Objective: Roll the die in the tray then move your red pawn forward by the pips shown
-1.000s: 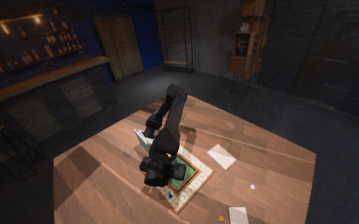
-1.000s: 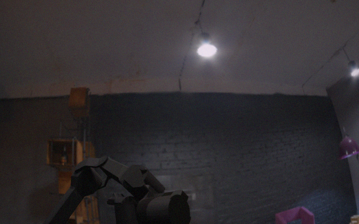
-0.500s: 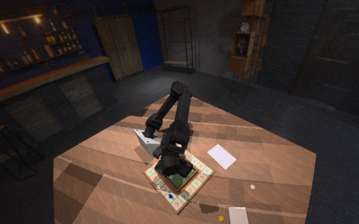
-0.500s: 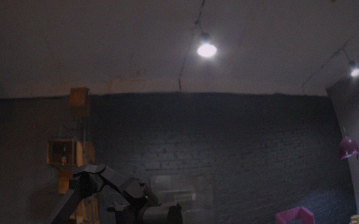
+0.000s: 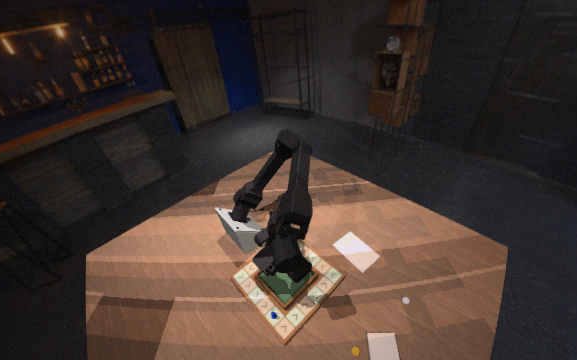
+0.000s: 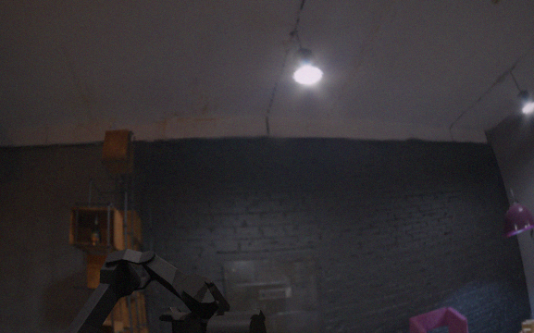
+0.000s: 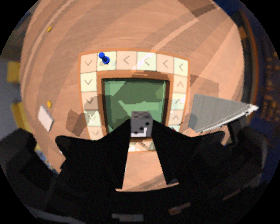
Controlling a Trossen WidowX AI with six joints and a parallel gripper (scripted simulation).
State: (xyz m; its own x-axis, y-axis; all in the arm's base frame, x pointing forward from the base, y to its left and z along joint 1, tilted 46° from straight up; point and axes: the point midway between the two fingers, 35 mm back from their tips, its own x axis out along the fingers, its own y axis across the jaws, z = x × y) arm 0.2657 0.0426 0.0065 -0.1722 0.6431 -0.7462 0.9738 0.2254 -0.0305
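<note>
My gripper tip is 120 mm past the red pawn, 50 mm to the right of it and 60 mm above it. Also, from my gripper tip: die: right at my gripper tip; blue pawn: 80 mm ahead, 100 mm to the right, 60 mm below; green tray: 80 mm below.
</note>
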